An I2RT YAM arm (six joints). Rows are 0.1 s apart.
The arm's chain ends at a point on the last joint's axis. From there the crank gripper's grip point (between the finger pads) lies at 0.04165 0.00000 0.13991 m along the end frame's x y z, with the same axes.
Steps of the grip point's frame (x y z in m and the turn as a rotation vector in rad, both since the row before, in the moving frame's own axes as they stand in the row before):
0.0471, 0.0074, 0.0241, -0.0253, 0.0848, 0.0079
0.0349, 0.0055, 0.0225, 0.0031, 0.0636, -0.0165
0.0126, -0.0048, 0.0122, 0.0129, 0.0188, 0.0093
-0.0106, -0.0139, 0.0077, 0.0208, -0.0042, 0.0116
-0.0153, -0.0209, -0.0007, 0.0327, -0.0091, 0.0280
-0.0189, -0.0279, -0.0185, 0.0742, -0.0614, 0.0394
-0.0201, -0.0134, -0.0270, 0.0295, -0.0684, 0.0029
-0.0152, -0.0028, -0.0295, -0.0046, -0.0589, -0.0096
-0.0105, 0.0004, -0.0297, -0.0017, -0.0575, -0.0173
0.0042, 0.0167, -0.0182, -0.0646, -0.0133, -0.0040
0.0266, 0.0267, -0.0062, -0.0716, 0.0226, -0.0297
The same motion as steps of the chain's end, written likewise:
0.0354, 0.0035, 0.0282, -0.0253, 0.0848, 0.0079
0.0261, 0.0067, 0.0254, 0.0031, 0.0636, -0.0165
0.0100, -0.0034, 0.0130, 0.0129, 0.0188, 0.0093
-0.0100, -0.0115, 0.0076, 0.0208, -0.0042, 0.0116
-0.0141, -0.0175, -0.0010, 0.0327, -0.0091, 0.0280
-0.0104, -0.0189, -0.0205, 0.0742, -0.0614, 0.0394
-0.0104, -0.0093, -0.0295, 0.0295, -0.0684, 0.0029
-0.0069, -0.0031, -0.0317, -0.0046, -0.0589, -0.0096
-0.0024, 0.0008, -0.0319, -0.0017, -0.0575, -0.0173
0.0060, 0.0078, -0.0185, -0.0646, -0.0133, -0.0040
0.0233, 0.0180, -0.0049, -0.0716, 0.0226, -0.0297

